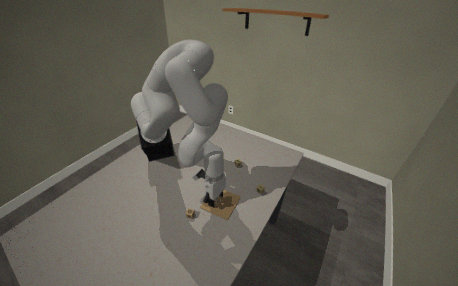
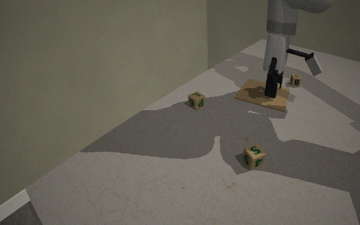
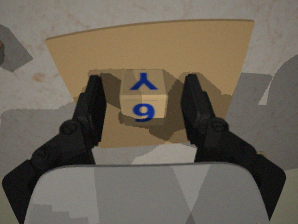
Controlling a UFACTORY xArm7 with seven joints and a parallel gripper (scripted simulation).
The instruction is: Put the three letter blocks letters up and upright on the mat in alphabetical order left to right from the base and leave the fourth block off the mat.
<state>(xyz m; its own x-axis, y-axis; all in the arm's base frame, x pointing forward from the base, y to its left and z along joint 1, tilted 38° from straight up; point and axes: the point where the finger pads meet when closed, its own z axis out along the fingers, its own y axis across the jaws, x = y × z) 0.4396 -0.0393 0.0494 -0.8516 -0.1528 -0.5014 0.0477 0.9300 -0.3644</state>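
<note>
Now: the tan mat 20 mm below my hand, 20 mm ahead of it and 10 mm to the left of it. Round my hand: wooden block: 270 mm to the left, 30 mm behind, 10 mm below.
</note>
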